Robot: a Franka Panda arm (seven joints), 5 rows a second.
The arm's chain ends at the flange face. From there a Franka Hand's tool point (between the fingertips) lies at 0.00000 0.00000 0.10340 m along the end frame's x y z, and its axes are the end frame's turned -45 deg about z.
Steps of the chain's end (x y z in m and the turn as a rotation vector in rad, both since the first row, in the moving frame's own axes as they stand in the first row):
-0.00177, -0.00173, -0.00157, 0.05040, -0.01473, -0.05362
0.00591, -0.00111, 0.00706, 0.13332, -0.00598, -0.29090
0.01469, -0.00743, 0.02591, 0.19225, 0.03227, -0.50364
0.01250, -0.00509, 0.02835, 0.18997, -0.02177, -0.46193
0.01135, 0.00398, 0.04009, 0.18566, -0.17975, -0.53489
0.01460, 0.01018, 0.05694, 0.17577, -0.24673, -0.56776
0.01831, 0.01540, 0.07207, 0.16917, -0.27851, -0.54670
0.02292, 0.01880, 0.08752, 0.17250, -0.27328, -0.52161
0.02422, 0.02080, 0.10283, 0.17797, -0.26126, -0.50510
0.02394, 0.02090, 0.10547, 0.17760, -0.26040, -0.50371
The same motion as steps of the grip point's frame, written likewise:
0.00245, -0.00730, -0.00171, 0.04605, 0.02522, -0.05362
0.01265, -0.00796, 0.00615, 0.09850, 0.09004, -0.29090
0.02840, -0.01004, 0.02399, 0.11312, 0.15876, -0.50364
0.02073, -0.01239, 0.02650, 0.14972, 0.11894, -0.46193
-0.00132, -0.01445, 0.03674, 0.25838, 0.00418, -0.53489
-0.01018, -0.00986, 0.05236, 0.29875, -0.05018, -0.56776
-0.01406, -0.00462, 0.06676, 0.31656, -0.07732, -0.54670
-0.01224, 0.00078, 0.08229, 0.31521, -0.07126, -0.52161
-0.01119, 0.00308, 0.09781, 0.31058, -0.05889, -0.50510
-0.01139, 0.00301, 0.10048, 0.30971, -0.05855, -0.50371

